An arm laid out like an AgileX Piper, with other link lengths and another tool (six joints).
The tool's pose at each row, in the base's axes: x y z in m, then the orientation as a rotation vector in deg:
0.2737, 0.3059, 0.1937, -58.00, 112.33, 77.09
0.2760, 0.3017, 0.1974, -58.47, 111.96, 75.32
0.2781, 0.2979, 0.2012, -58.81, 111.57, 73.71
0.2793, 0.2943, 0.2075, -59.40, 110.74, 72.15
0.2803, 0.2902, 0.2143, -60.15, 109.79, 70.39
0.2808, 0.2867, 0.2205, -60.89, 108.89, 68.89
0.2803, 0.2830, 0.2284, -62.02, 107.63, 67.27
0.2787, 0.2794, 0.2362, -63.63, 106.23, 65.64
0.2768, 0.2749, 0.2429, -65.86, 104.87, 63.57
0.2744, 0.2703, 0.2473, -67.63, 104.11, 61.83
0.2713, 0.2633, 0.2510, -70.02, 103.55, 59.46
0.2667, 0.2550, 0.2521, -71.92, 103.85, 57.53
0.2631, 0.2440, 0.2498, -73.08, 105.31, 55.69
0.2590, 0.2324, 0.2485, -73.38, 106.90, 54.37
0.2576, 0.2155, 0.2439, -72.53, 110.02, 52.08
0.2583, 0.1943, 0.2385, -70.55, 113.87, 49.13
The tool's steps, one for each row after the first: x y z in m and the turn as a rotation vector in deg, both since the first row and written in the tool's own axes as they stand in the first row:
-0.0030, -0.0009, -0.0052, 1.04, -0.01, -1.14
-0.0061, -0.0014, -0.0100, 2.02, -0.10, -2.18
-0.0107, 0.0001, -0.0155, 2.81, -0.30, -3.55
-0.0155, 0.0020, -0.0217, 3.67, -0.47, -5.15
-0.0196, 0.0040, -0.0271, 4.36, -0.60, -6.60
-0.0245, 0.0078, -0.0334, 4.94, -0.69, -8.47
-0.0286, 0.0124, -0.0395, 5.34, -0.54, -10.61
-0.0315, 0.0165, -0.0461, 5.81, 0.09, -13.13
-0.0324, 0.0198, -0.0520, 6.29, 0.83, -14.96
-0.0316, 0.0228, -0.0599, 6.99, 2.18, -17.12
-0.0275, 0.0254, -0.0682, 7.68, 3.77, -18.36
-0.0207, 0.0248, -0.0778, 8.73, 5.60, -18.55
-0.0142, 0.0250, -0.0883, 9.75, 6.90, -18.15
-0.0052, 0.0201, -0.1026, 12.05, 8.50, -16.74
0.0044, 0.0121, -0.1206, 15.25, 9.95, -14.70

